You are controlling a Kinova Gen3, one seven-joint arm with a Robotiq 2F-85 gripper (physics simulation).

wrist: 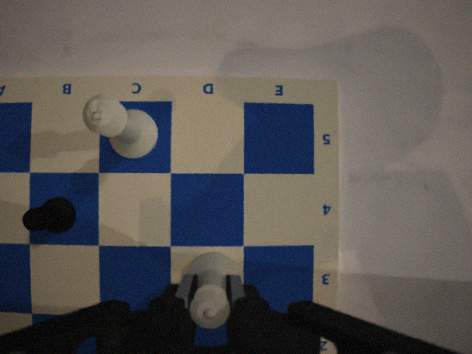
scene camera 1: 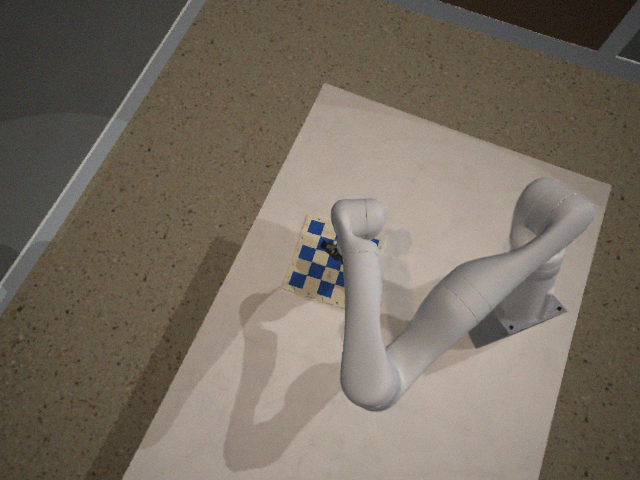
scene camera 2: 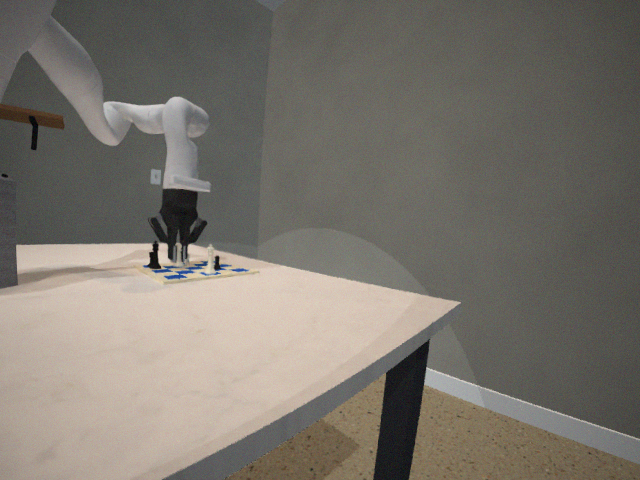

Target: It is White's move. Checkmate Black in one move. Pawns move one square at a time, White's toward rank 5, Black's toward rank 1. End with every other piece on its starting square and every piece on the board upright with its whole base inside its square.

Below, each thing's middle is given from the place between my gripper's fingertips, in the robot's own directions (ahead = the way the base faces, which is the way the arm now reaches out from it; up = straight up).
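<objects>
Black pawn (wrist: 57, 215), 40 mm to the right of my hand, 80 mm ahead. White king (wrist: 132, 133), 10 mm above my hand, 40 mm ahead, 80 mm to the right. Chessboard (scene camera 1: 307, 274), 20 mm below my hand, 40 mm ahead.
</objects>
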